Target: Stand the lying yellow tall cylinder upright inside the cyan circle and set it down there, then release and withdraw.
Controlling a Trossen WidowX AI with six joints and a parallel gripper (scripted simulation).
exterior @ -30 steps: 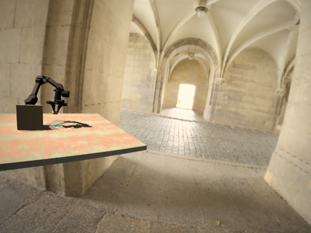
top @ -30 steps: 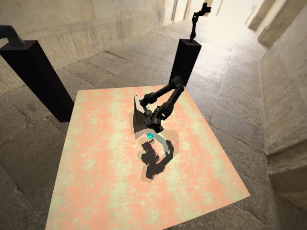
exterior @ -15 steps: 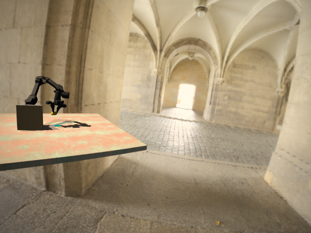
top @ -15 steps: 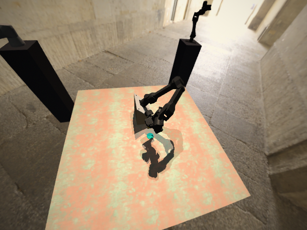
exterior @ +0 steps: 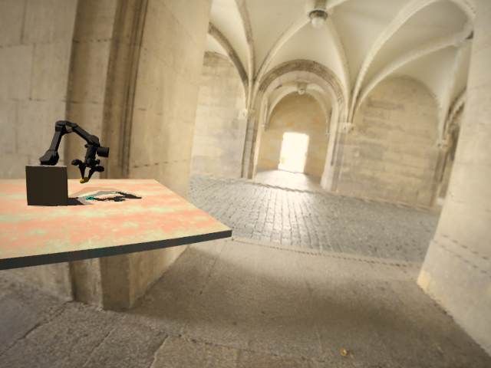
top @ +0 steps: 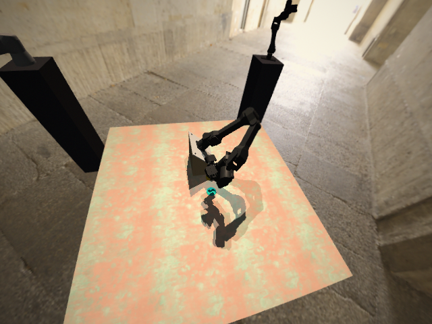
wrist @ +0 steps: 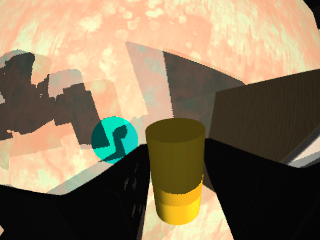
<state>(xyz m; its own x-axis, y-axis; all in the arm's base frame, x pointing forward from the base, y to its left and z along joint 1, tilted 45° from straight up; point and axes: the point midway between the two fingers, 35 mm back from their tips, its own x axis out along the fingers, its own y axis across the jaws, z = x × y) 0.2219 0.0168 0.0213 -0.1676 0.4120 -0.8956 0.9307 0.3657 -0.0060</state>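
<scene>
Now: the cyan circle 120 mm below my gripper tip, 30 mm ahead of it and 20 mm to the left of it. From my gripper tip the other things lie so: yellow tall cylinder 20 mm to the left, 10 mm below, 10 mm behind.
</scene>
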